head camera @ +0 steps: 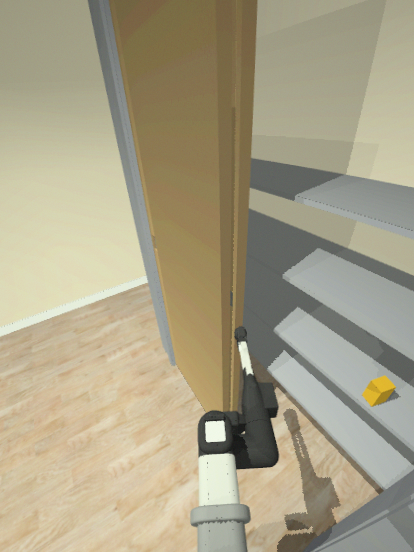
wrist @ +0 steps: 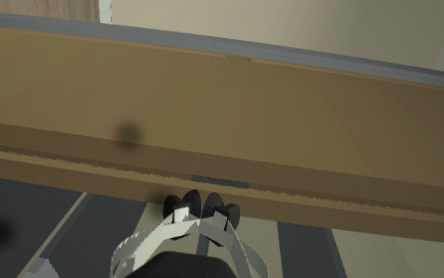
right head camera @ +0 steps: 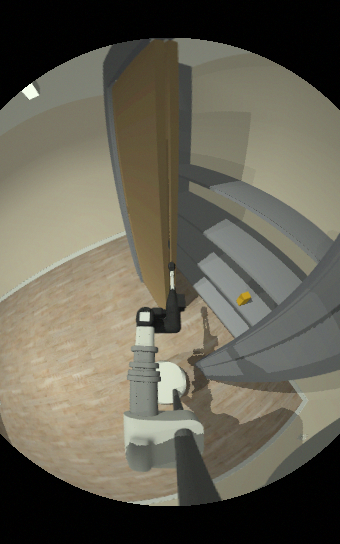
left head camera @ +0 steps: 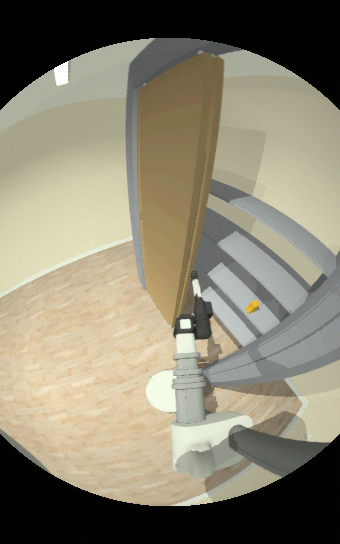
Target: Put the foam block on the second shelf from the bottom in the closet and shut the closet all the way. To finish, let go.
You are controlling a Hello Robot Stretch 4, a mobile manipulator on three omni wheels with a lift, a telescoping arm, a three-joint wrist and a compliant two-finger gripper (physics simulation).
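Seen in the pictures: gripper, fingertip midpoint: [head camera: 239,330] [wrist: 202,207] [right head camera: 171,263] [left head camera: 192,272]; robot's base at its link origin: [right head camera: 163,381] [left head camera: 168,389].
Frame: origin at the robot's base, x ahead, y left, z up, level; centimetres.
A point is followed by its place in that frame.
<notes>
The yellow foam block [head camera: 378,391] {x 48.1, y -53.8, z 76.5 cm} [left head camera: 252,307] {x 47.9, y -54.1, z 75.7 cm} [right head camera: 243,299] {x 47.6, y -54.4, z 76.2 cm} rests on the second shelf from the bottom [head camera: 327,350] {x 71.5, y -49.2, z 68.4 cm} in the closet, apart from my gripper. The wooden closet door [head camera: 185,200] {x 83.5, y 4.7, z 130.2 cm} [left head camera: 170,175] {x 81.6, y 3.6, z 139.8 cm} [right head camera: 140,150] {x 81.1, y 3.3, z 148.6 cm} [wrist: 215,115] {x 77.7, y 1.4, z 97.7 cm} stands open at the left side of the opening, its two panels folded nearly together. My gripper [head camera: 241,333] {x 58.3, y -9.1, z 98.8 cm} [left head camera: 194,275] {x 58.3, y -9.1, z 98.8 cm} [right head camera: 172,266] {x 58.3, y -9.1, z 98.8 cm} [wrist: 202,207] {x 58.3, y -9.1, z 98.8 cm} is shut and empty. Its fingertips are at the right-hand panel's side, low down, and overlap that panel's edge in the wrist view. Whether they touch it I cannot tell.
The bottom shelf [head camera: 330,420] {x 56.7, y -51.9, z 37.9 cm} lies below the block's shelf, and two more shelves [head camera: 360,282] {x 77.3, y -56.7, z 98.9 cm} [head camera: 370,197] {x 80.3, y -52.0, z 129.3 cm} are above. A grey door frame post [head camera: 131,165] {x 119.4, y 28.4, z 135.7 cm} stands left of the door. The frame's near side [left head camera: 280,362] {x 7.5, y -37.0, z 104.5 cm} [right head camera: 280,350] {x 10.0, y -35.6, z 119.2 cm} curves along the right of the arm.
</notes>
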